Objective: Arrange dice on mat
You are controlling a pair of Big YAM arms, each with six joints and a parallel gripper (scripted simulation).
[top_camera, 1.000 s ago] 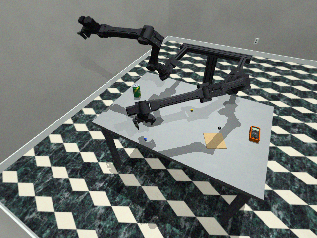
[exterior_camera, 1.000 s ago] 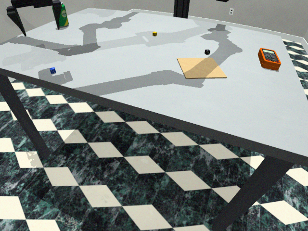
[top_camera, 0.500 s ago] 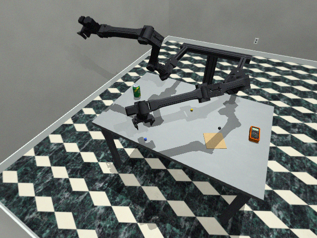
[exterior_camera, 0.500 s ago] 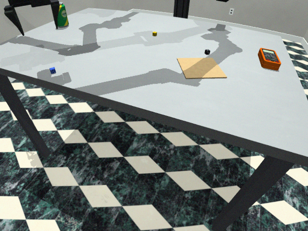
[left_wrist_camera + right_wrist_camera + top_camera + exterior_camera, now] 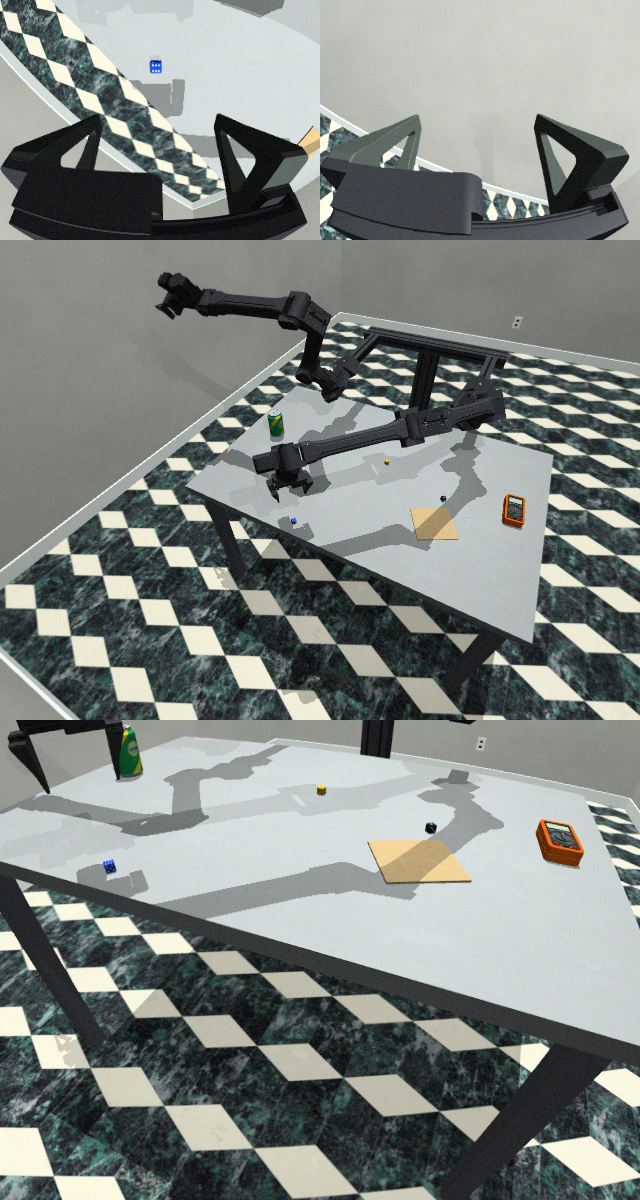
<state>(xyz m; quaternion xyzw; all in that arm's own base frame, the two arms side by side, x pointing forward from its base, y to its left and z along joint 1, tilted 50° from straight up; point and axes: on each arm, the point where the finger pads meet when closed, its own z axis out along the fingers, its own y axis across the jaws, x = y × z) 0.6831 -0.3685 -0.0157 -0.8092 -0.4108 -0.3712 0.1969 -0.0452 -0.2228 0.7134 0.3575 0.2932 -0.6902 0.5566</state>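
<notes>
Right now my left hand is 140 mm above the blue die. The rest, counted from my left hand: tan mat: 470 mm to the left, 180 mm behind, 150 mm below; black die: 490 mm to the left, 310 mm behind, 140 mm below; yellow die: 430 mm behind, 230 mm to the left, 140 mm below.
</notes>
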